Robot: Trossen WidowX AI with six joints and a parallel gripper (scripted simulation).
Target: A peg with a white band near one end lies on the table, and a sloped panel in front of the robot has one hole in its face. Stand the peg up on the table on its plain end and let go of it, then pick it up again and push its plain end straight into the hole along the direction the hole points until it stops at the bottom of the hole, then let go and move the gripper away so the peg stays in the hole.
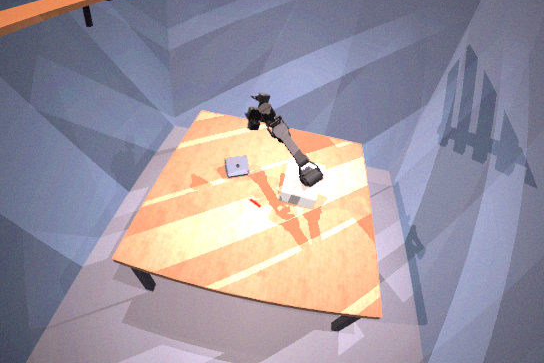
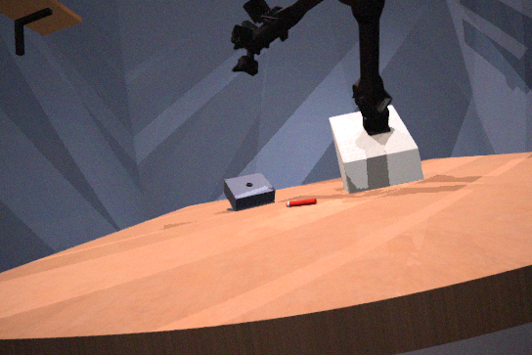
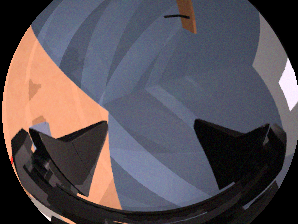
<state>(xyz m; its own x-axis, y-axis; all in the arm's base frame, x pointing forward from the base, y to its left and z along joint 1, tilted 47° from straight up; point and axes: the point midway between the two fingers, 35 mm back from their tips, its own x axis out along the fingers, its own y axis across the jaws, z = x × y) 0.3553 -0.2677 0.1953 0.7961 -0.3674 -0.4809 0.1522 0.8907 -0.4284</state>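
Now: gripper tip 48 cm above the red peg, 19 cm to the right of it and 12 cm past it. Also, from my gripper tip: blue-grey sloped panel (44 cm below, 3 cm ahead, 1 cm to the left).
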